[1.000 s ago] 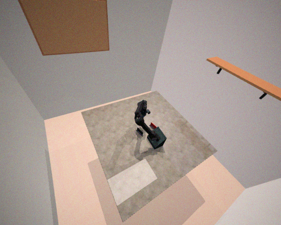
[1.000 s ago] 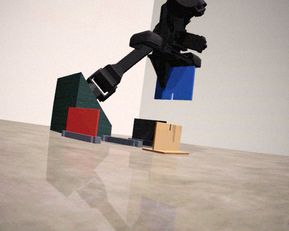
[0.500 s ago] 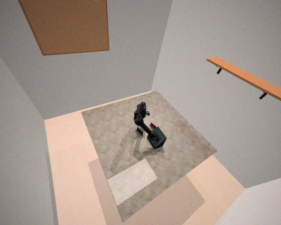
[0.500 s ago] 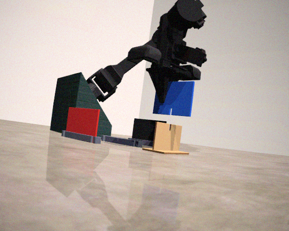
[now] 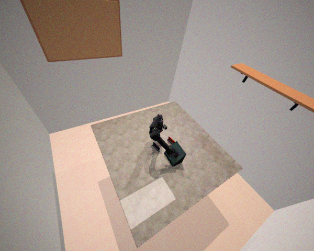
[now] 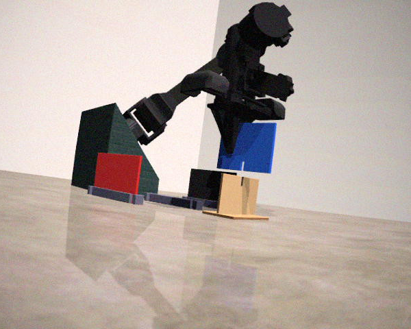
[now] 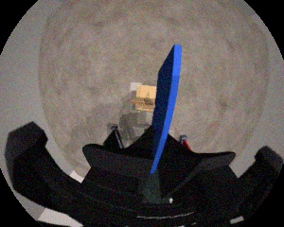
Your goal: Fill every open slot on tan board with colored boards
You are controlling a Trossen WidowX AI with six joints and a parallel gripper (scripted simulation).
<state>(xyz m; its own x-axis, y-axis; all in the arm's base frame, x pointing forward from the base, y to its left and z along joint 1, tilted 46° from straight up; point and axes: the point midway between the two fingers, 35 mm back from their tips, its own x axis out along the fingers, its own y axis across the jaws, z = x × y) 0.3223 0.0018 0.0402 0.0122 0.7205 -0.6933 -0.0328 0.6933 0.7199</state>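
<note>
Now: gripper tip 20 mm short of the tan board and 70 mm above it. From my gripper tip the other things lie so: red board (120 mm behind, 120 mm to the right, 70 mm below); then black board (120 mm behind, 80 mm to the left, 70 mm below); then blue board (30 mm ahead).
</note>
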